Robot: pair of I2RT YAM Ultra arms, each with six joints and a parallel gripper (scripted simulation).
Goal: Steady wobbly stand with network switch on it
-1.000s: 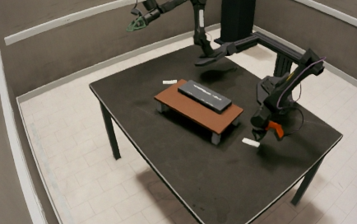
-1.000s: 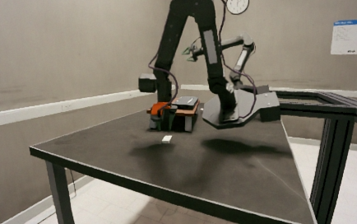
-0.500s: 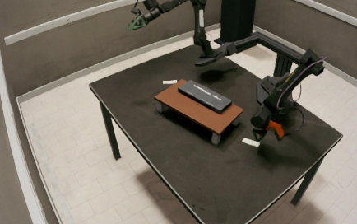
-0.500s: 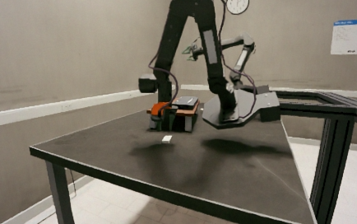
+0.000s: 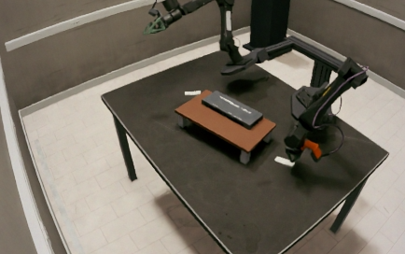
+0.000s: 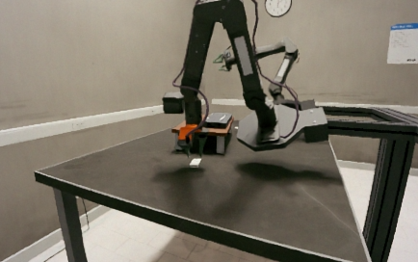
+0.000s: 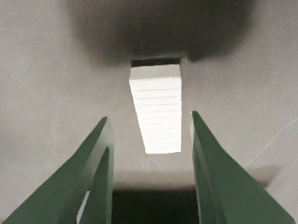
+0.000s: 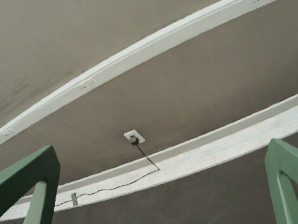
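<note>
Now: the white wedge 4 cm below my left hand, 3 cm to the right of it and 1 cm ahead of it. The rest, counted from my left hand: dark network switch: 37 cm to the right, 7 cm above, 4 cm ahead; brown stand: 36 cm to the right, 10 cm ahead.
</note>
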